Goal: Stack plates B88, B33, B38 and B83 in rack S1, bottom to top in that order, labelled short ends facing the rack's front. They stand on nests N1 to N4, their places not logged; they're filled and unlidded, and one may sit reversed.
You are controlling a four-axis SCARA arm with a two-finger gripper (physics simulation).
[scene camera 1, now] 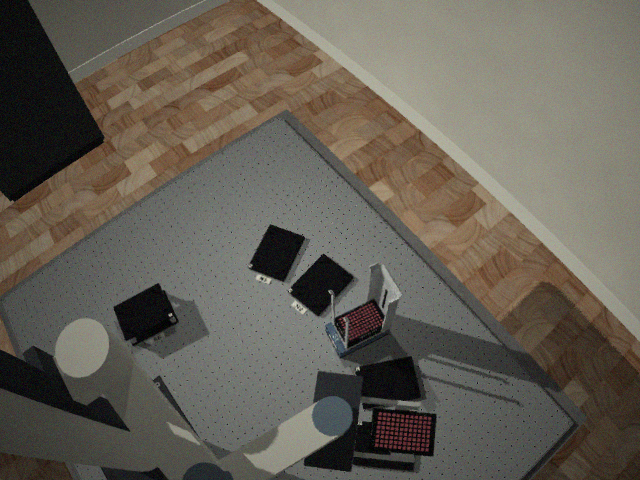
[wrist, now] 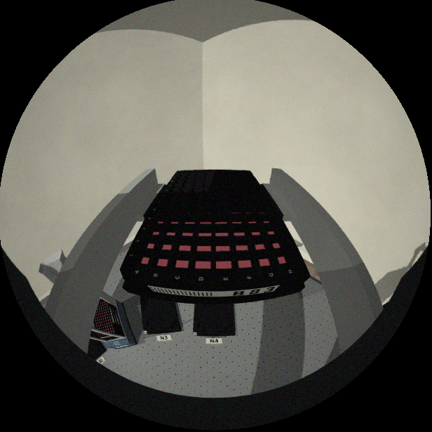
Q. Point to a filled plate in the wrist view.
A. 213, 236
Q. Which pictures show the filled plate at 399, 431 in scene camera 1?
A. Scene camera 1 and the wrist view: all of them.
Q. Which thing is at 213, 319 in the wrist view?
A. A nest N4.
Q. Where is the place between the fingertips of my gripper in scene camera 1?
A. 416, 432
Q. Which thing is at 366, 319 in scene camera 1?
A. A filled plate.
